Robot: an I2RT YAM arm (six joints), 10 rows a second.
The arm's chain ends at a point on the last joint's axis. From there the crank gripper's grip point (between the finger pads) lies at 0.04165 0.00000 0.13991 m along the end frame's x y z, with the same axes.
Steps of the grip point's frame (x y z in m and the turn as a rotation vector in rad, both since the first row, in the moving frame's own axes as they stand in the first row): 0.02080, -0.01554, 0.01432, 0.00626, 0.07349, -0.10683; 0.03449, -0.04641, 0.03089, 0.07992, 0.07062, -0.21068; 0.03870, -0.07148, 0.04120, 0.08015, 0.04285, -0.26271; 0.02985, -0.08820, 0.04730, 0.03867, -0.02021, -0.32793; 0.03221, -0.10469, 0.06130, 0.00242, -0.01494, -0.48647; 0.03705, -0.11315, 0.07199, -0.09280, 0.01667, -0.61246; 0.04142, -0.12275, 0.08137, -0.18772, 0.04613, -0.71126; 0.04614, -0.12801, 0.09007, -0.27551, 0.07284, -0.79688; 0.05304, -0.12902, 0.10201, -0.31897, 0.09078, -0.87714
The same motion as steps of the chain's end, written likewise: 0.01094, -0.00969, 0.01777, 0.00626, 0.07349, -0.10683; 0.02690, -0.02572, 0.03495, 0.07992, 0.07062, -0.21068; 0.03571, -0.04890, 0.04397, 0.08015, 0.04285, -0.26271; 0.03573, -0.06992, 0.04687, 0.03867, -0.02021, -0.32793; 0.03914, -0.08539, 0.06074, 0.00242, -0.01494, -0.48647; 0.03858, -0.10069, 0.07210, -0.09280, 0.01667, -0.61246; 0.03672, -0.11732, 0.08296, -0.18772, 0.04613, -0.71126; 0.03522, -0.12853, 0.09380, -0.27551, 0.07284, -0.79688; 0.03898, -0.13025, 0.10700, -0.31897, 0.09078, -0.87714
